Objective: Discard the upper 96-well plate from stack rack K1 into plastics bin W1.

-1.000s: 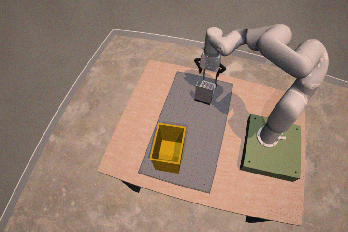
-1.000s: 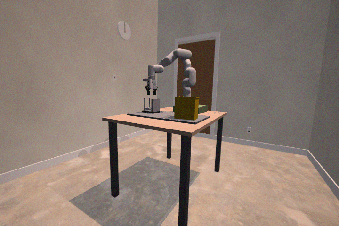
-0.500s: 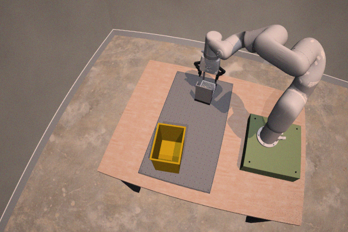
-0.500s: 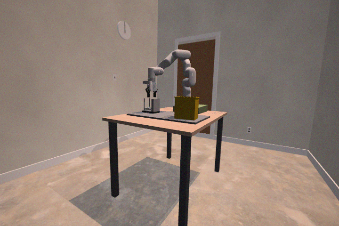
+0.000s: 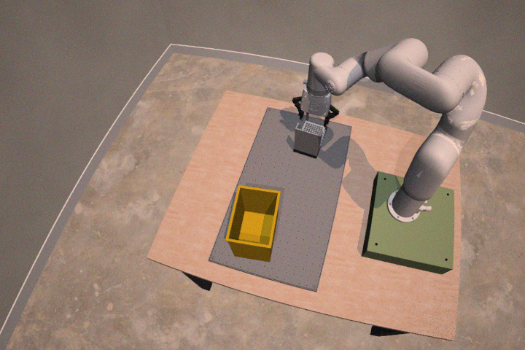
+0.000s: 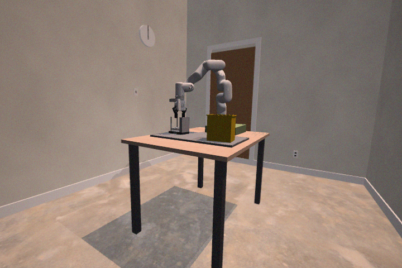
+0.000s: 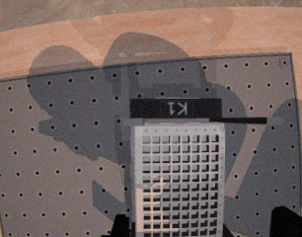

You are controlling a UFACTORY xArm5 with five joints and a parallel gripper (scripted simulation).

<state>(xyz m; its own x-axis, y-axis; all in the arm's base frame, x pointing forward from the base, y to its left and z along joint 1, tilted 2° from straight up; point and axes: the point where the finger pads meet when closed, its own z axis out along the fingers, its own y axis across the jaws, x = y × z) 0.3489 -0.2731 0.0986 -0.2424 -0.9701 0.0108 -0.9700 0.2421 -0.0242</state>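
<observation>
Now: hand 10 cm above the 96-well plate. Also, from my hand: yellow plastics bin W1: 16 cm ahead, 41 cm to the left, 6 cm below.
</observation>
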